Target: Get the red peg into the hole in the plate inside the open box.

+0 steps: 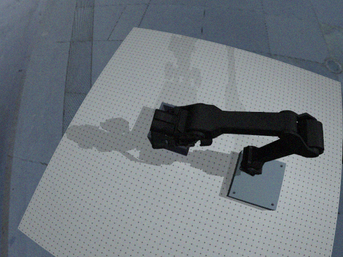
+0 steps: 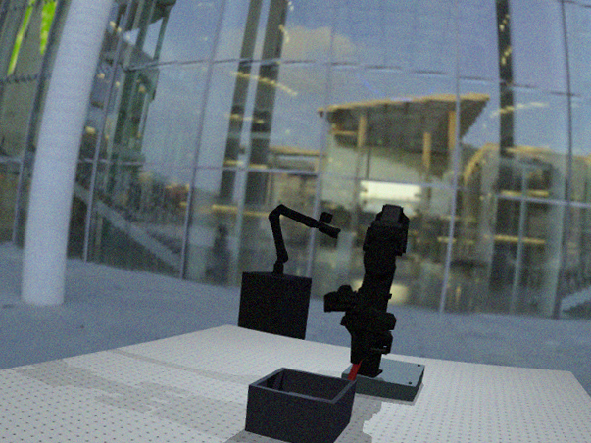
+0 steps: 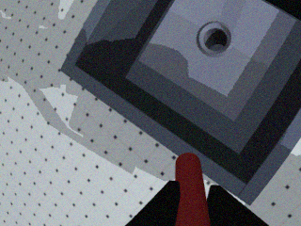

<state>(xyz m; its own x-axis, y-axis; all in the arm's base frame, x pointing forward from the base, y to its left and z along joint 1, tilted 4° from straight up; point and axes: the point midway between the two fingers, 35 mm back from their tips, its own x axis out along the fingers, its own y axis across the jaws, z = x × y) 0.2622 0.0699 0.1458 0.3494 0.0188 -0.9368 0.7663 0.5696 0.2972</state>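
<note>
My gripper tip is now 100 mm above the grey plate, 70 mm to the left of it and 60 mm short of it. Also, from my gripper tip: dark box (120 mm below, 70 mm to the right, 60 mm ahead); then red peg (10 mm behind, 10 mm above).
</note>
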